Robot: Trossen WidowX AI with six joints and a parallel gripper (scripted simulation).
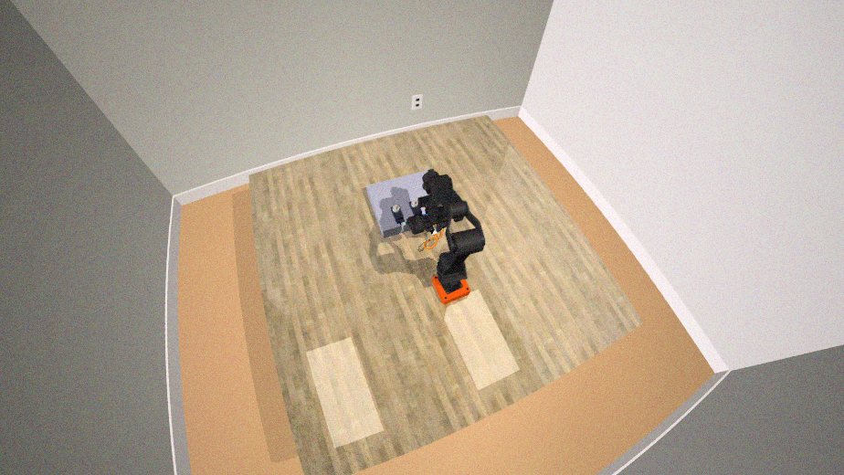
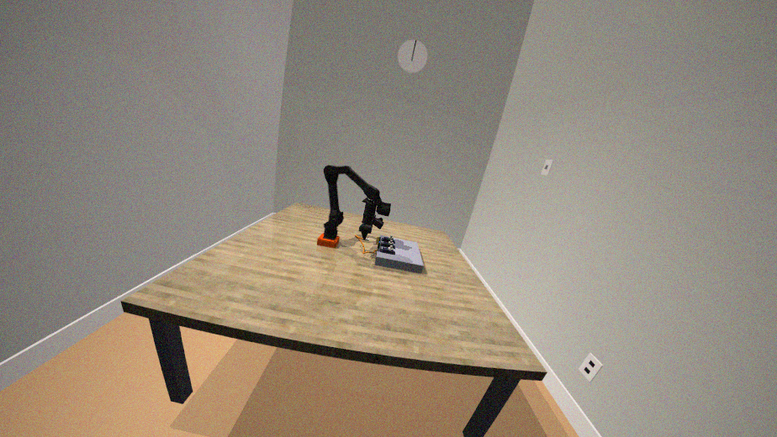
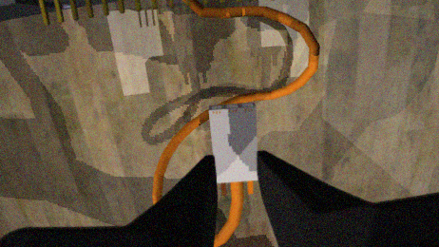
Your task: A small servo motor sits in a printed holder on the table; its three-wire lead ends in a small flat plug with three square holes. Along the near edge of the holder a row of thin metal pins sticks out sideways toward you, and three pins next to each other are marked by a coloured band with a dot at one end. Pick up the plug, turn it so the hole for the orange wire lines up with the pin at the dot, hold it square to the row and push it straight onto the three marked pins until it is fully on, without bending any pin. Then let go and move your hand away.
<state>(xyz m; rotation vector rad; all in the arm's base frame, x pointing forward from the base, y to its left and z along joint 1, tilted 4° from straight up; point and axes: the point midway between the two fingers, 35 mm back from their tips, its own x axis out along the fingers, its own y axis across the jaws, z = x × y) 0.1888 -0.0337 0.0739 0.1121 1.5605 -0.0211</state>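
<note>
My gripper tip is 80 mm short of the blue band and 10 mm to the left of it. Round my gripper tip: pale dot 80 mm ahead, 10 mm to the right; black header strip 90 mm ahead, 10 mm to the left, 10 mm below; green board 90 mm ahead, 20 mm below, 10 mm to the left.
</note>
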